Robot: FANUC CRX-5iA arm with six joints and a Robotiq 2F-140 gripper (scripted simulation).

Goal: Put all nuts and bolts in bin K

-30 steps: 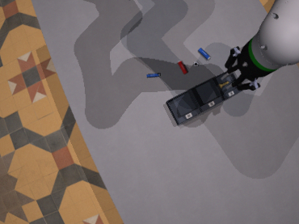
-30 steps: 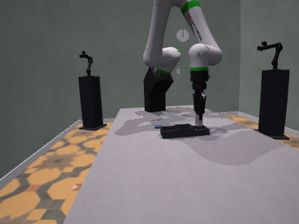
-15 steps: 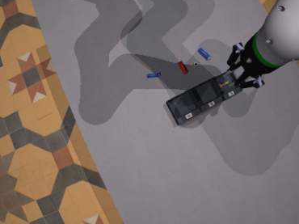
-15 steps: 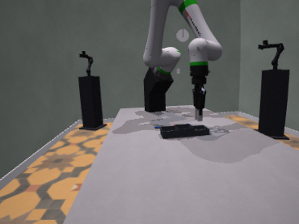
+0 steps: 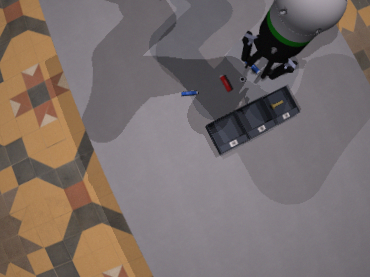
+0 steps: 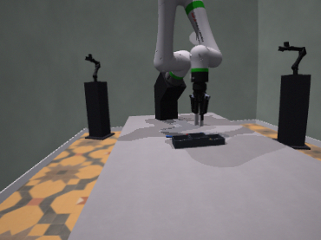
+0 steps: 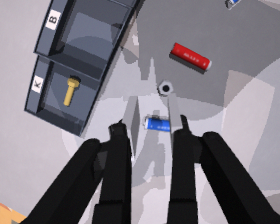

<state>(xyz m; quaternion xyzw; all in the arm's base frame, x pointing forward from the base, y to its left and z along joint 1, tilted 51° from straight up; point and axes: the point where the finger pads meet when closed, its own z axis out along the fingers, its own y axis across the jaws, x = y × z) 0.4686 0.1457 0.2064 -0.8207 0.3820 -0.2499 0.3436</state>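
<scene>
Right now the grey nut is 1 cm behind my hand, 1 cm to the right of it and 10 cm below it. The rest, counted from my hand: yellow bolt: 7 cm ahead, 7 cm to the left, 9 cm below; red cylinder: 6 cm to the right, 9 cm below; dark tray: 11 cm ahead, 1 cm to the left, 8 cm below.
</scene>
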